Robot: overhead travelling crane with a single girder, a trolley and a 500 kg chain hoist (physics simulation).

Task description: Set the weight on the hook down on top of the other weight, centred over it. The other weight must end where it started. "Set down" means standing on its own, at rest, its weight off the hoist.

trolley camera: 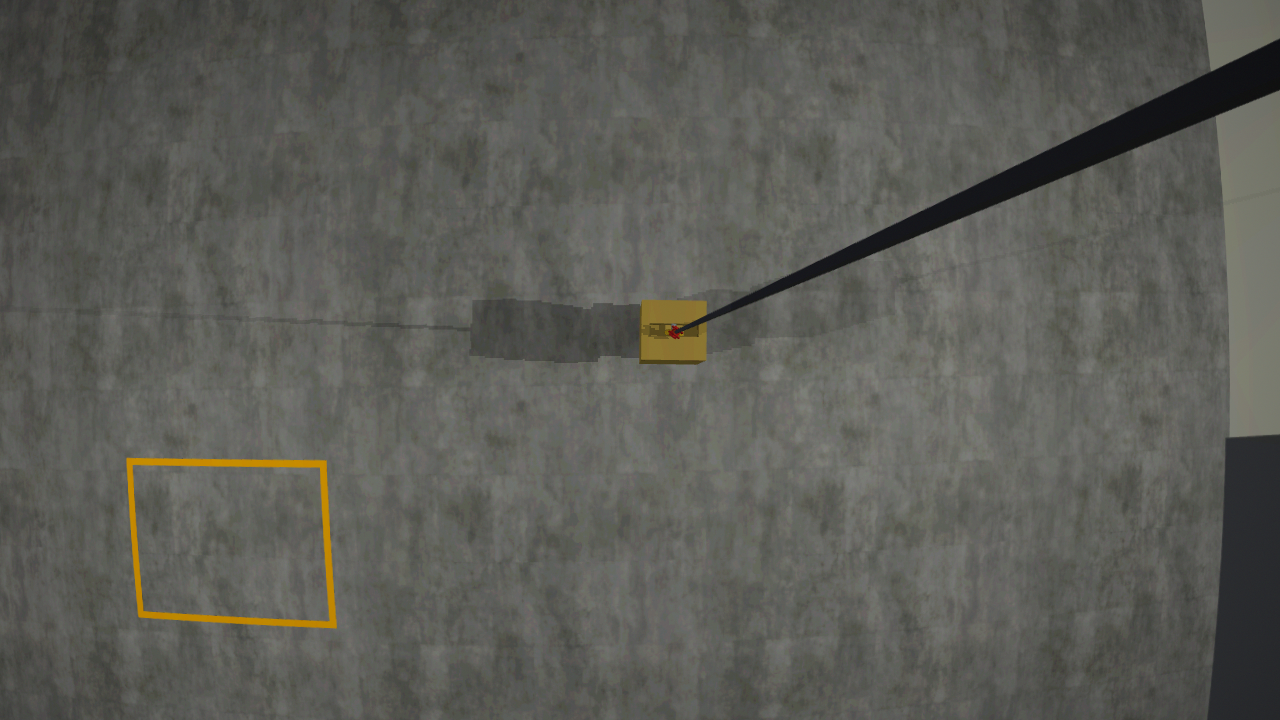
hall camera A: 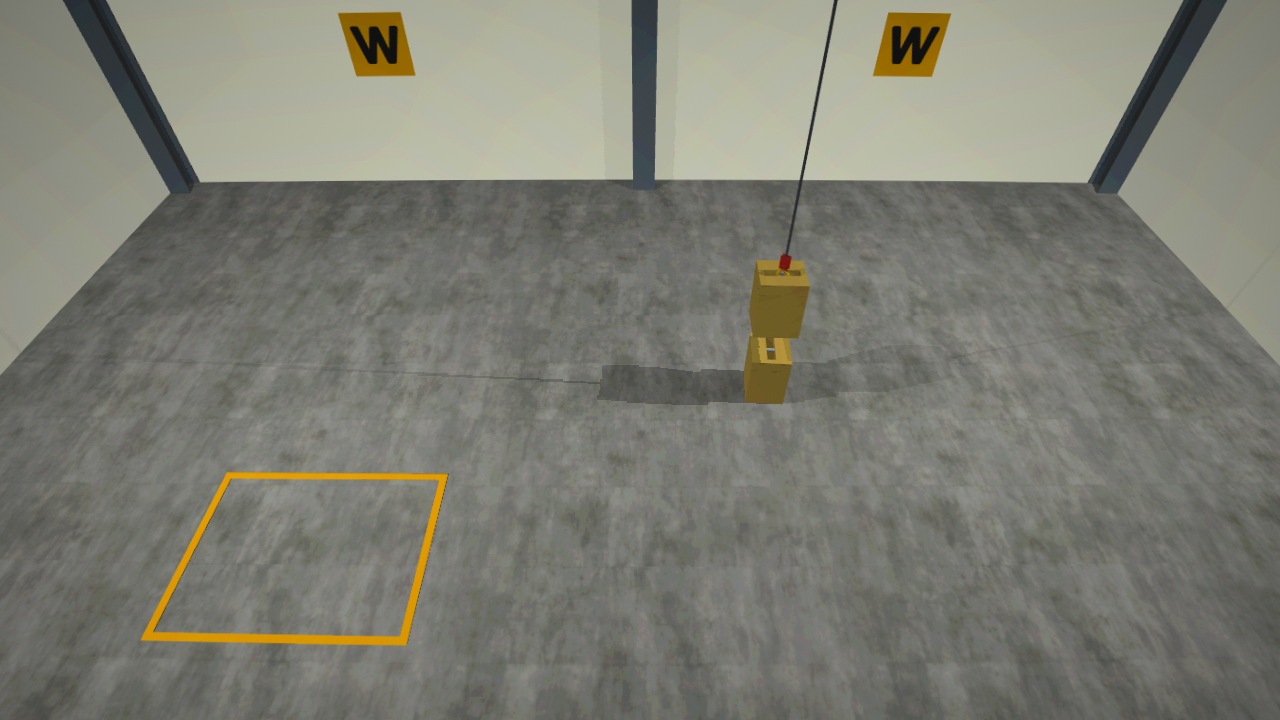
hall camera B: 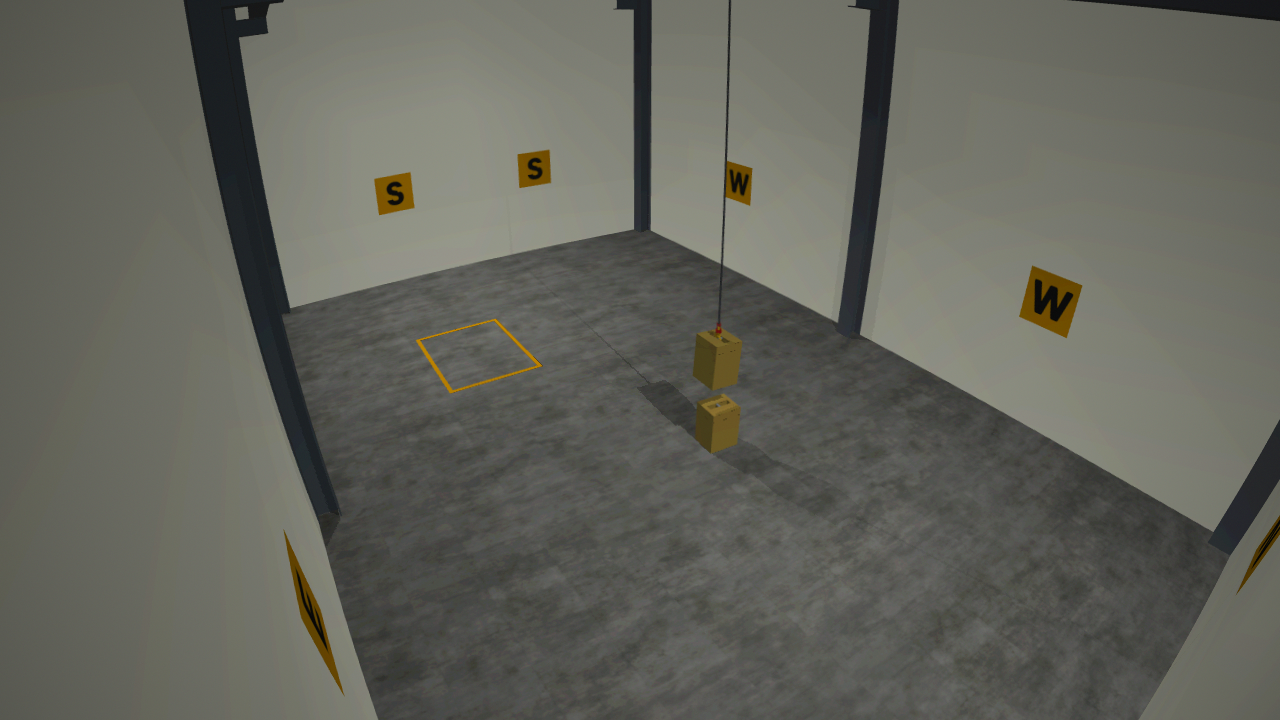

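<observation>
The hook (hall camera A: 785, 262) (hall camera B: 717, 329) (trolley camera: 674, 332), with its red block, is shut on the upper yellow weight (hall camera A: 778, 311) (hall camera B: 716, 362) (trolley camera: 662, 351), which hangs upright from it. The other yellow weight (hall camera A: 766, 384) (hall camera B: 717, 432) stands upright on the floor beneath it. A gap shows between the two in hall camera B. The upper weight looks roughly over the lower one; exact centring cannot be told. Their sides look about parallel, with the top slots running crosswise to each other. In the trolley camera the upper weight hides the lower one.
A yellow-orange outlined square (hall camera A: 337, 476) (hall camera B: 473, 325) (trolley camera: 227, 462) is marked on the floor, well away from the weights. Shadows lie on both sides of the lower weight. Walls with dark columns (hall camera A: 643, 98) (hall camera B: 866, 170) bound the hall.
</observation>
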